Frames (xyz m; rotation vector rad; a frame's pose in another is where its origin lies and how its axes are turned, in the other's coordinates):
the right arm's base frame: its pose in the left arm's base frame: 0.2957 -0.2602 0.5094 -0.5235 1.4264 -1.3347
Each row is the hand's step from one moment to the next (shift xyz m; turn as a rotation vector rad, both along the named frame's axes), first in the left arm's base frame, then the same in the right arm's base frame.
Working: the left arm's base frame: its pose in the right arm's base frame: 0.0761 0.4336 -0.4700 0.5235 -1.4264 1.3347

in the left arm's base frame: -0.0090 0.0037 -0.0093 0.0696 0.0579 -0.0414
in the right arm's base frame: 0.0035 0.0064 -0.0113 -0.0571 0.0765 0.0282
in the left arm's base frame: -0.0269 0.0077 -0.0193 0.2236 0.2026 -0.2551
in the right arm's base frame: 0.0101 0.0106 -0.0307 -0.1502 0.3605 0.0602
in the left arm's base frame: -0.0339 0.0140 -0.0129 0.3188 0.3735 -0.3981
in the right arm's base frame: 0.0046 0.0043 -0.0384 -0.2732 0.5685 0.0425
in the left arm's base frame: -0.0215 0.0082 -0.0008 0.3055 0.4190 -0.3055
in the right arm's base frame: 0.0006 -0.0041 -0.0226 -0.3437 0.4932 0.0285
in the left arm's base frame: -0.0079 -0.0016 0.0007 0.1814 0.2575 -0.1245
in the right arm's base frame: 0.0038 -0.0037 -0.0061 -0.2337 0.2440 0.0239
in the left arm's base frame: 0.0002 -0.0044 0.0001 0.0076 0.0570 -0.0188
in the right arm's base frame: 0.0037 -0.0012 0.0021 -0.0441 0.0353 -0.0217
